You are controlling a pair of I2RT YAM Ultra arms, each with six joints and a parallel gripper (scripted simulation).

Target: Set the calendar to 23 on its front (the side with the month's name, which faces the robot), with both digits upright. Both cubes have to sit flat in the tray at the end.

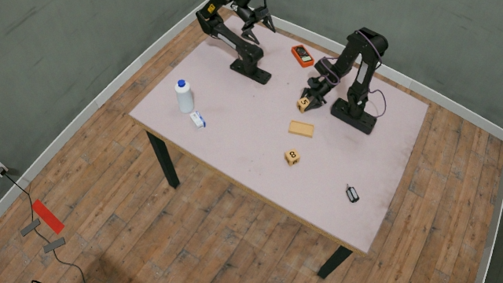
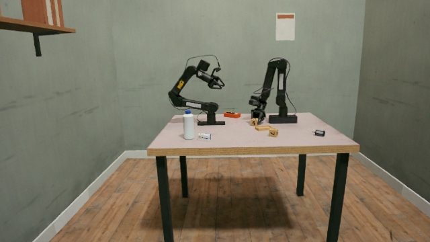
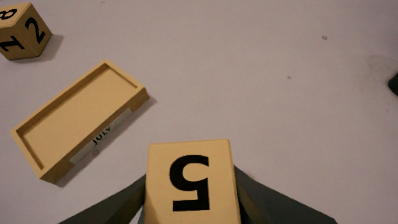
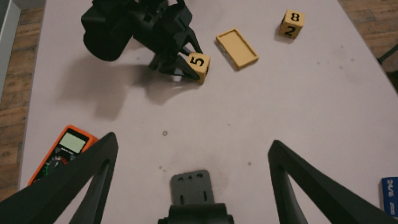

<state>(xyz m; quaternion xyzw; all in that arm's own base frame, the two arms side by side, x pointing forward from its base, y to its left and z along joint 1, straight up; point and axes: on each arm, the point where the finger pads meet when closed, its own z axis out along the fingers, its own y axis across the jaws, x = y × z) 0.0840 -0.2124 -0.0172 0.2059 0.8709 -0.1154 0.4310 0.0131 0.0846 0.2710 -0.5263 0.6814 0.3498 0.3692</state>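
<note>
Now: left hand 250 mm short of the number cube and 80 mm to the right of it. Also, from my left hand: wooden tray (100 mm ahead, 50 mm to the left, 10 mm below); then white bottle (440 mm to the right, 260 mm ahead, 60 mm above); then black object (350 mm to the left, 270 mm ahead).
</note>
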